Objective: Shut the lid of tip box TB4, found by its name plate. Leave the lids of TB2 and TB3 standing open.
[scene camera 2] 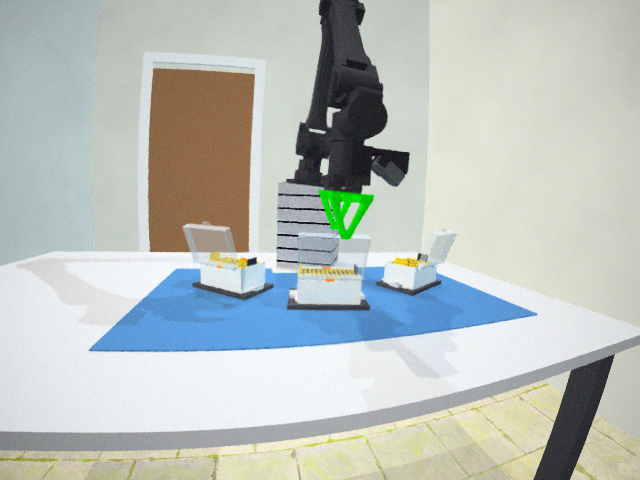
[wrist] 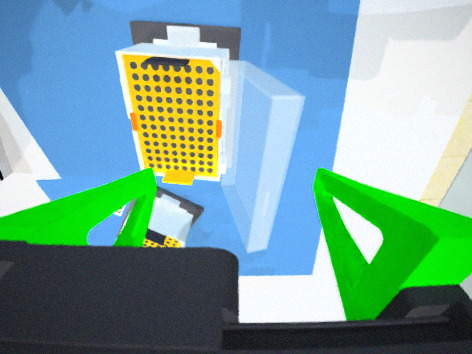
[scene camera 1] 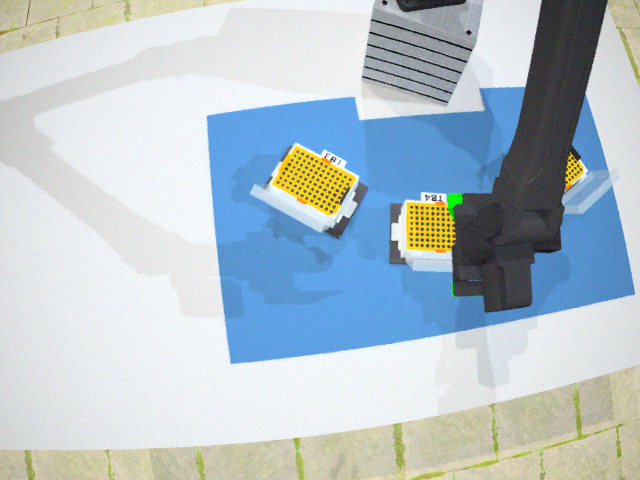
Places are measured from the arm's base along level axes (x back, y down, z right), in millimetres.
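Pixels of known places: gripper, fingertip midpoint: (scene camera 2: 339, 233) (wrist: 235, 177) (scene camera 1: 460, 252); arm's base at its link origin: (scene camera 2: 307, 186).
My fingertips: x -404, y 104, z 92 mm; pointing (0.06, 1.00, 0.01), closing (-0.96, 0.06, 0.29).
Ahead of a thing's pixels: the offset from my fingertips to its top centre. "spot": to the spot under its first point. Level surfaces: height alone.
TB4 @[dy +70, dx +59, dz -11 mm] (scene camera 1: 423, 227) (scene camera 2: 329, 290) (wrist: 175, 115), a white box with a yellow tip rack, has its name plate @[spot: dy +142, dx +123, dz -34 mm] (scene camera 1: 433, 197) showing in scene camera 1. Its clear lid @[dy -9, dx -3, dz +13 mm] (scene camera 1: 431, 265) (scene camera 2: 315, 248) (wrist: 270, 165) stands open, roughly upright. My gripper (scene camera 1: 460, 246) (scene camera 2: 341, 232) (wrist: 235, 177) is open and empty, its green fingers pointing down above TB4, near the height of the lid's top edge; contact is unclear. TB3 @[dy +78, dx +205, dz +153 mm] (scene camera 1: 314, 180) (scene camera 2: 227, 276) (wrist: 170, 217) has its lid @[dy -9, dx +152, dz +211 mm] (scene camera 1: 286, 207) (scene camera 2: 209, 242) open. The third box, TB2 @[dy +78, dx +104, dz -261 mm] (scene camera 1: 574, 169) (scene camera 2: 408, 273), has its lid @[spot: dy +45, dx +26, dz -293 mm] (scene camera 1: 589, 192) (scene camera 2: 440, 246) open; its plate is hidden.
The boxes stand on a blue mat @[dy +145 mm] (scene camera 1: 289, 320) (scene camera 2: 155, 330) on the white table @[dy +147 mm] (scene camera 1: 103, 361) (scene camera 2: 206, 387). The striped grey arm pedestal (scene camera 1: 418, 62) (scene camera 2: 299, 232) stands behind TB4. The arm covers part of TB4 and TB2 in scene camera 1.
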